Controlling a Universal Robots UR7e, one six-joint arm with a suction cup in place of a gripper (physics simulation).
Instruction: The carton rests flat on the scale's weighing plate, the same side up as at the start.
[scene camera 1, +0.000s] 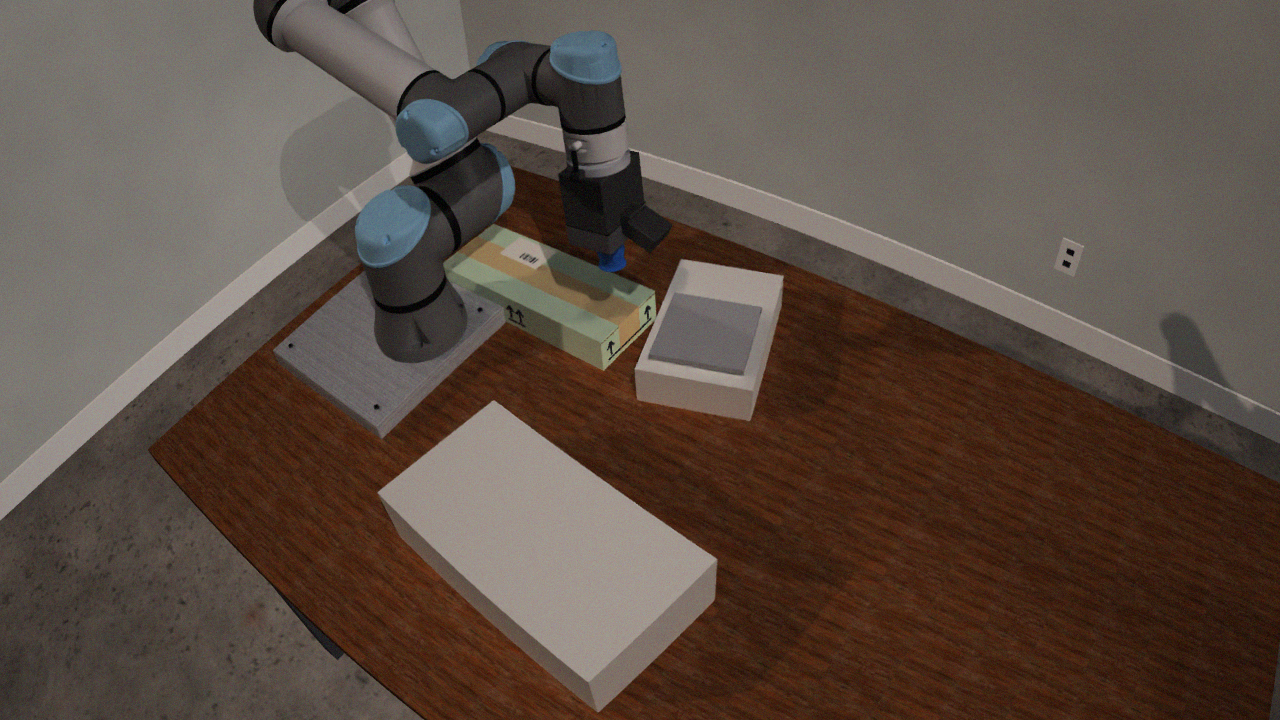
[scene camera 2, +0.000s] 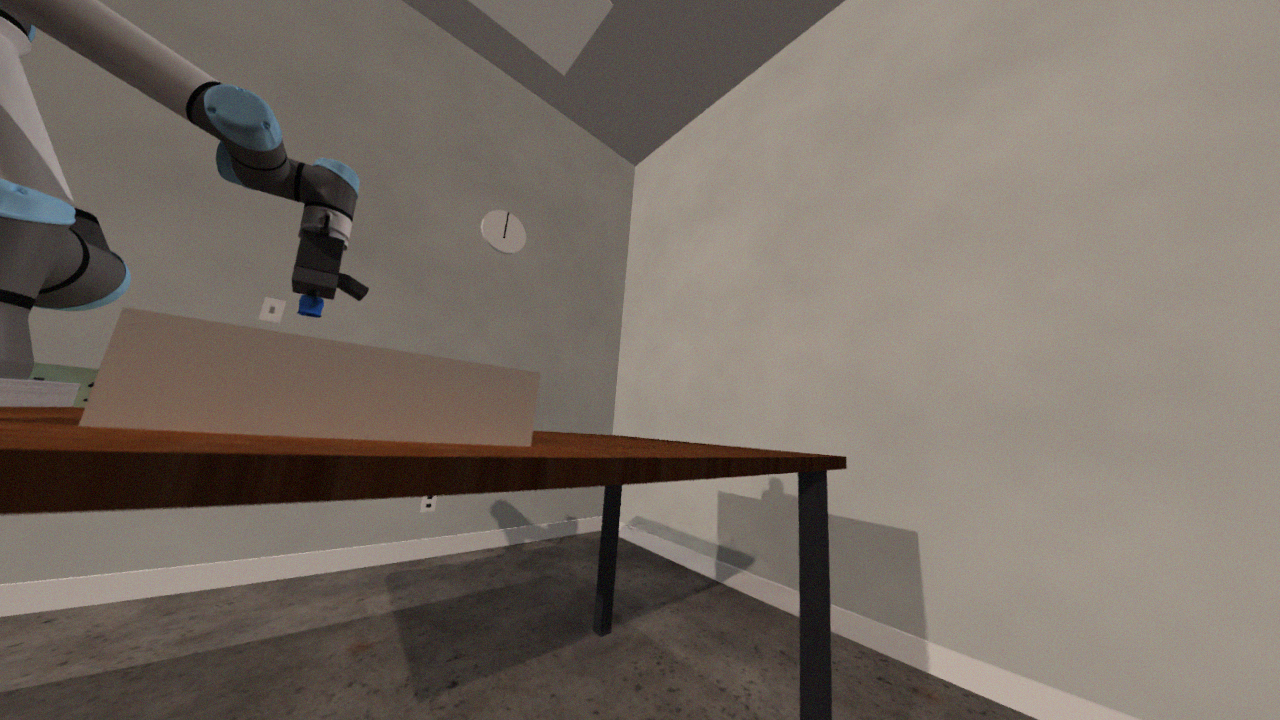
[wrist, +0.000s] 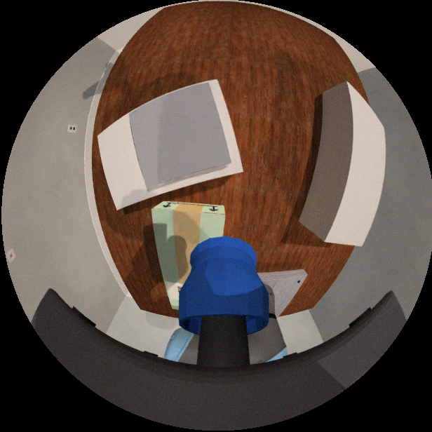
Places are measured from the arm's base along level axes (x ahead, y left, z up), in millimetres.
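Pixels of known places: hand, its tool point: (scene camera 1: 612, 263) (scene camera 2: 309, 314); arm's base, origin of its link: (scene camera 1: 421, 327).
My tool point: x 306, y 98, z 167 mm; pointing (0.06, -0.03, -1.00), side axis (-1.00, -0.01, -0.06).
Observation:
For each thing: its top centre in the pictures, then the offset to it from my tool point. Level surfaces: height alone.
- green carton, centre of its top: (scene camera 1: 540, 276) dx -189, dy +66, dz -143 mm
- scale, centre of its top: (scene camera 1: 714, 310) dx +91, dy +103, dz -122 mm
- grey weighing plate, centre of its top: (scene camera 1: 707, 329) dx +101, dy +65, dz -122 mm
- large white block, centre of its top: (scene camera 1: 533, 527) (scene camera 2: 385, 359) dx +100, dy -326, dz -101 mm
- table, height of its surface: dz -200 mm
The green carton (scene camera 1: 554, 293) (wrist: 187, 227) with an orange tape band lies flat on the table between the arm's base and the scale, label on top and side arrows pointing up. A sliver of the carton (scene camera 2: 64, 374) shows at the left in scene camera 2. The scale (scene camera 1: 693, 394) (wrist: 118, 170) has a white housing and a grey weighing plate (scene camera 1: 707, 331) (wrist: 180, 135), with no carton on it. My suction gripper (scene camera 1: 612, 263) (scene camera 2: 310, 308) (wrist: 223, 250) is open, its blue cup bare, above the carton and apart from it.
A large white block (scene camera 1: 546, 546) (scene camera 2: 313, 385) (wrist: 367, 165) stands on the table (scene camera 1: 939, 501) (scene camera 2: 698, 454) (wrist: 270, 100). The arm's grey base plate (scene camera 1: 358, 385) (wrist: 290, 286) is beside the carton's label end. Walls stand behind the table.

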